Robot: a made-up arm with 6 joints.
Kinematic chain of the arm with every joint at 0, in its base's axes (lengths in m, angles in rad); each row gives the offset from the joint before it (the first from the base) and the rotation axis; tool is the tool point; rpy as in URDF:
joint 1: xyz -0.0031 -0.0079 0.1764 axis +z
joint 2: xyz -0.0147 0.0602 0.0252 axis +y
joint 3: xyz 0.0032 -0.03 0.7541 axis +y
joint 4: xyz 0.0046 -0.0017 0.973 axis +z
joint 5: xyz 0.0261 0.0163 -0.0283 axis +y
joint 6: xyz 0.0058 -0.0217 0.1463 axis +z
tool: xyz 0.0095 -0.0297 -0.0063 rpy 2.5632 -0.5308 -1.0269
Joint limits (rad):
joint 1: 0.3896..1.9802
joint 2: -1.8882..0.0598
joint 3: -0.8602..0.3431
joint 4: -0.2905..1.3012
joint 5: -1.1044..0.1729
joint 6: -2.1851..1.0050
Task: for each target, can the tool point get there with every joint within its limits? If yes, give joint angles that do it. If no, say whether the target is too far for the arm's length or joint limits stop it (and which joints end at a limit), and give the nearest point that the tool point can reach.
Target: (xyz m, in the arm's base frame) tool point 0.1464 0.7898 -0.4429
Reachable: no: joint limits stop it (at a limit: joint 1, joint 2, joint 3, joint 4, joint 5) | nearest point -0.9662 -0.3384 -0.9796 | short by 1.673 m
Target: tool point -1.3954 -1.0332 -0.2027
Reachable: yes | joints 0.6149 -1.5251 -0.4643 0.8109 -0.5475 -0.9533
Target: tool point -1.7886 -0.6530 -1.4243
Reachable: no: too far | nearest point -1.3478 -0.4998 -0.8667 | short by 0.727 m
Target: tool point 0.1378 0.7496 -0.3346
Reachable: no: joint limits stop it (at a limit: joint 1, joint 2, joint 3, joint 4, joint 5) | nearest point -0.9659 -0.3387 -0.9796 | short by 1.679 m
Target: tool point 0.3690 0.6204 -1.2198
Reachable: no: joint limits stop it (at a limit: joint 1, joint 2, joint 3, joint 5) | nearest point 0.4145 -0.9376 -0.9783 | short by 1.577 m
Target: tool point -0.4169 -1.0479 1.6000
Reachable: yes | joints 1.1408 -0.5522 -0.1884 0.9195 -0.9203 -0.2246
